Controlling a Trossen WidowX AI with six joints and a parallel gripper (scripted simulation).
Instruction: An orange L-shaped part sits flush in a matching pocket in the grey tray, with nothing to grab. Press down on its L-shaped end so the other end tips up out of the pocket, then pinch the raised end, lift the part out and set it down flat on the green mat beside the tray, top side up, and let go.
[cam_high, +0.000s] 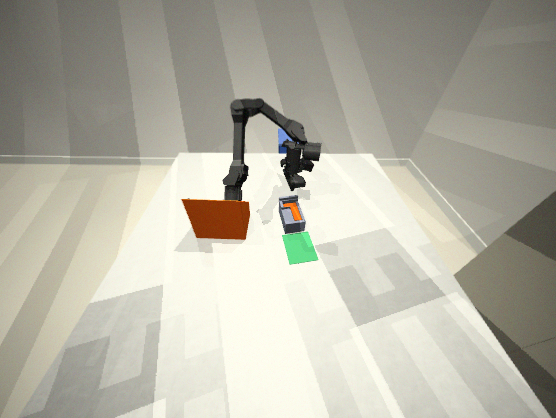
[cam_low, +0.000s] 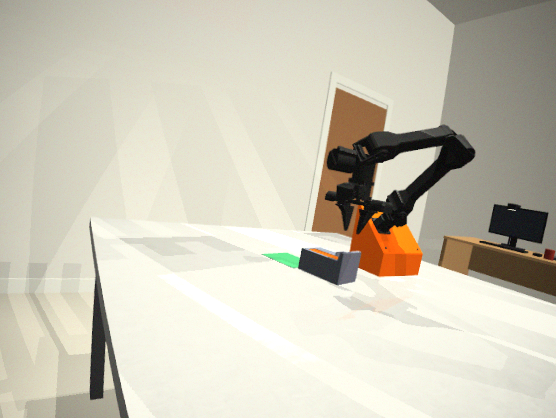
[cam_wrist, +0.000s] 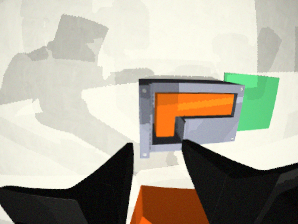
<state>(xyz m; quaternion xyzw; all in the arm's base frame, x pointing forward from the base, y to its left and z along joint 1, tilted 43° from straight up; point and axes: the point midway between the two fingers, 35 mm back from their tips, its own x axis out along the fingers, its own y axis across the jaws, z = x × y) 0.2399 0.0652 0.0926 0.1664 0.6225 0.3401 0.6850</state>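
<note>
The orange L-shaped part lies 1 cm ahead of my gripper tip, 5 cm to the right of it and 10 cm below it. From my gripper tip the other things lie so: green mat 4 cm ahead, 21 cm to the right, 16 cm below.
</note>
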